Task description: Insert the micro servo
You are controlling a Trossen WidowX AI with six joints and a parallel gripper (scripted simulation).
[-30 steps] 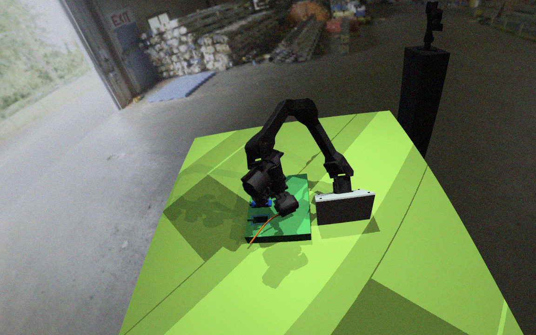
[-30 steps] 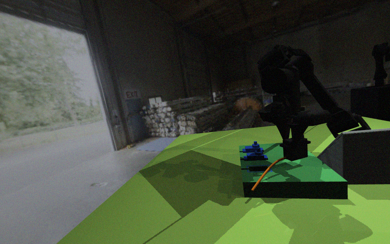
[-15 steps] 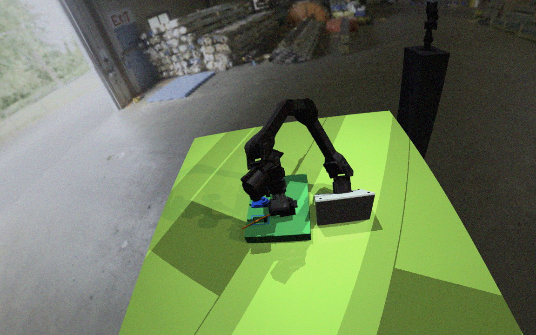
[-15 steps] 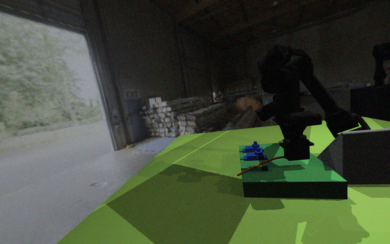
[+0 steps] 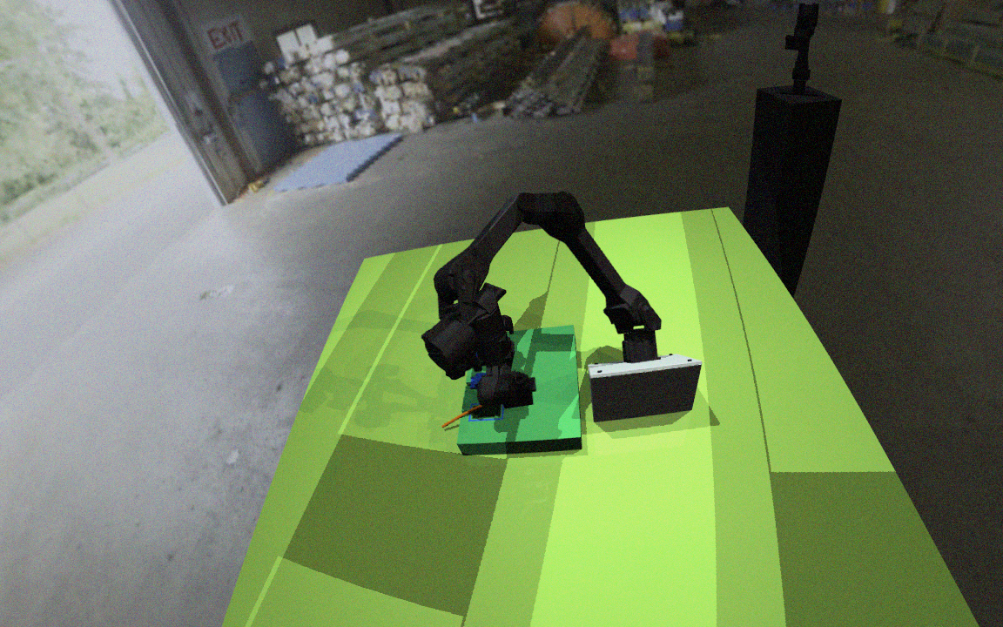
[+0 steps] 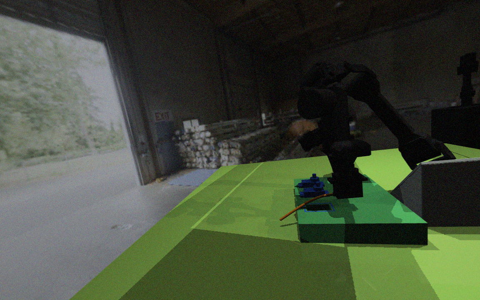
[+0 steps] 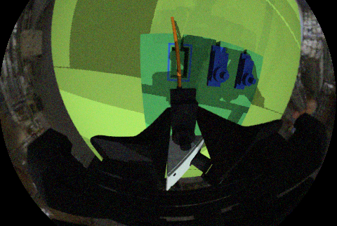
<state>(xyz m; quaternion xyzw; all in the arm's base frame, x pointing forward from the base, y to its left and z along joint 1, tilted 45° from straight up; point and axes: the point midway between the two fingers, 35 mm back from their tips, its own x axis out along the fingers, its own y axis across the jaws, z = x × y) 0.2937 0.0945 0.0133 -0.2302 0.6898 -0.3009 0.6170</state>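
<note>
Right now my gripper tip is 100 mm above the green deck, 70 mm to the left of it and 60 mm past it.
</note>
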